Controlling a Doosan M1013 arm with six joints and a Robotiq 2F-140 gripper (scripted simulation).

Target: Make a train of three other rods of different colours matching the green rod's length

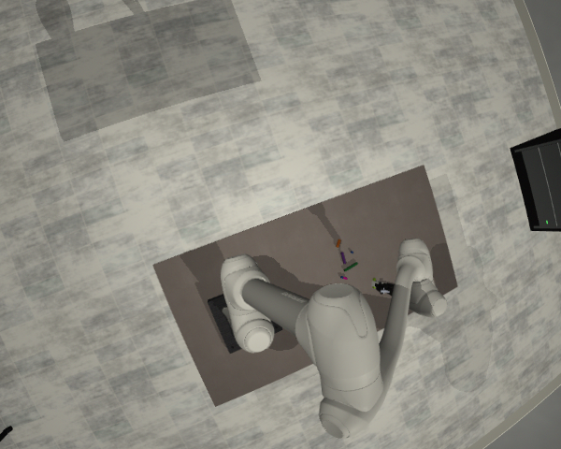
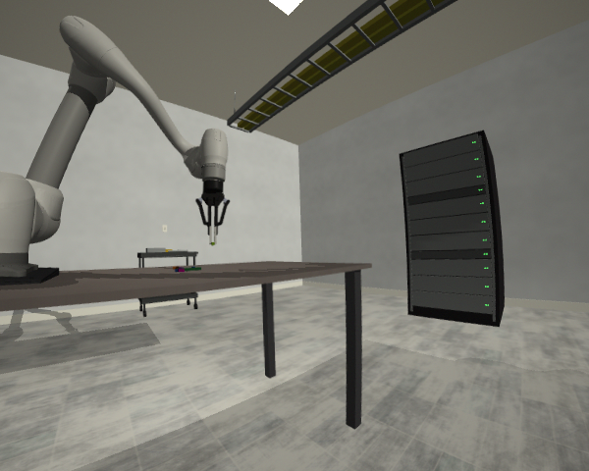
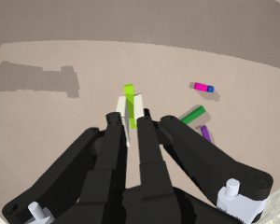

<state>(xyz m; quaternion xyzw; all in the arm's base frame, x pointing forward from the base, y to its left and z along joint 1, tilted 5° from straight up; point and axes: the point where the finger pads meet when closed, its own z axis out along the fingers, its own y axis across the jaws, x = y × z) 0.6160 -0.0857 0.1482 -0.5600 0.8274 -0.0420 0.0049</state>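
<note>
The lime rod lies 30 mm below my hand. Also, from my hand: magenta rod: 100 mm behind, 60 mm to the left, 130 mm below; purple rod: 70 mm behind, 160 mm to the left, 130 mm below; green rod: 50 mm behind, 100 mm to the left, 130 mm below.
</note>
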